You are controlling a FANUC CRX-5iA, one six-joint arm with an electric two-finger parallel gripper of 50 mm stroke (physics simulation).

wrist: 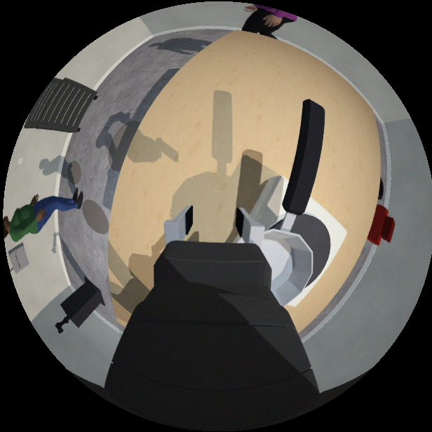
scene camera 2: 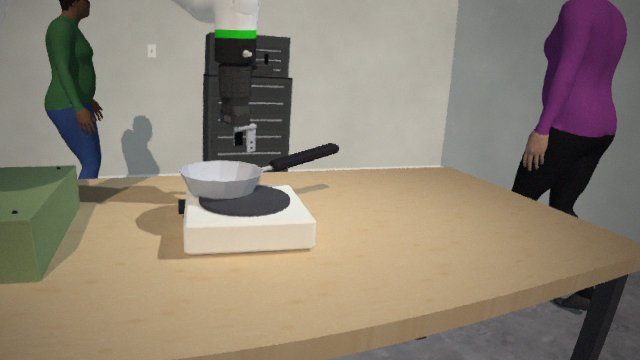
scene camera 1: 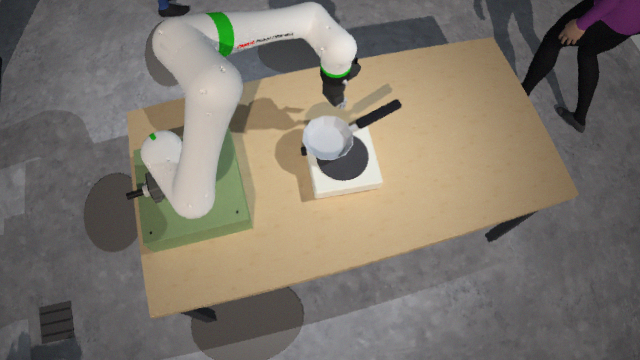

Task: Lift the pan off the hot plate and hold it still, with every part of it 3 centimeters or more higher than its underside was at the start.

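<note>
The light grey pan sits off centre on the white hot plate, over its back left part in scene camera 2. Its bowl overlaps the dark round heating disc. The black handle slopes up to the right, away from the bowl. My gripper is open and empty, above and behind the pan. In the wrist view, bowl and handle lie right of the fingers, outside the gap. The bowl's underside is hidden.
The hot plate stands on the wooden table. A black knob sticks out at its left. The green base block is at the table's left. Two people stand beyond the table, before a dark cabinet and walls.
</note>
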